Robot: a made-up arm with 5 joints.
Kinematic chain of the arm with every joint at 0, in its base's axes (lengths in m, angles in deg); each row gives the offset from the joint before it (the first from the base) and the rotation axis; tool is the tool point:
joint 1: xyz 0 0 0.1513 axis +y
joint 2: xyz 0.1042 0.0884 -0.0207 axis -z
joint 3: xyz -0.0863 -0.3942 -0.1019 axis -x
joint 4: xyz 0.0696 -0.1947 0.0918 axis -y
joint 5: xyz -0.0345 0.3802 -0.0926 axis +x
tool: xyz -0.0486 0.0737 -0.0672
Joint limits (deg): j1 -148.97..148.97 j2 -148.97..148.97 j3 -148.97..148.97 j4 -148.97..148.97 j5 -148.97..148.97
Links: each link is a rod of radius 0.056 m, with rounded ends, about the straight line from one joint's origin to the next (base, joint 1, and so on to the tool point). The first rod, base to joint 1, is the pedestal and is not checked.
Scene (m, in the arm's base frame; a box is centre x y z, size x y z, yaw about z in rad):
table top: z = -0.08
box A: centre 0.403 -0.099 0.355 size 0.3 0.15 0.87 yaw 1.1
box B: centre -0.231 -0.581 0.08 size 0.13 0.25 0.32 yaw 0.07
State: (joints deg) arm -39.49 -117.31 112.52 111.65 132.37
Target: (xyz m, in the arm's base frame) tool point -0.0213 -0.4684 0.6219
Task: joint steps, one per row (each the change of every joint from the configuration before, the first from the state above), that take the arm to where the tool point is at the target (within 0.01 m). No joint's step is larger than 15 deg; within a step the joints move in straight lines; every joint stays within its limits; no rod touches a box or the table.
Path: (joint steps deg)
1: -12.93 -0.61 -1.23 -6.52 -3.87
2: -12.94 -0.62 -1.24 -6.52 -3.88
3: -12.93 -0.61 -1.23 -6.52 -3.87
4: -12.94 -0.62 -1.23 -6.52 -3.88
5: -12.93 -0.61 -1.23 -6.52 -3.87
6: -12.93 -0.62 -1.24 -6.52 -3.88
7: 4.31 13.68 7.28 5.64 -4.20
8: 4.32 13.68 7.29 5.63 -4.20
9: 4.31 13.67 7.28 5.64 -4.19
10: 4.32 13.68 7.28 5.64 -4.20
11: -9.04 13.52 4.91 -4.24 -6.63
12: -9.05 13.51 4.90 -4.23 -6.63
13: -9.04 13.51 4.91 -4.23 -6.63

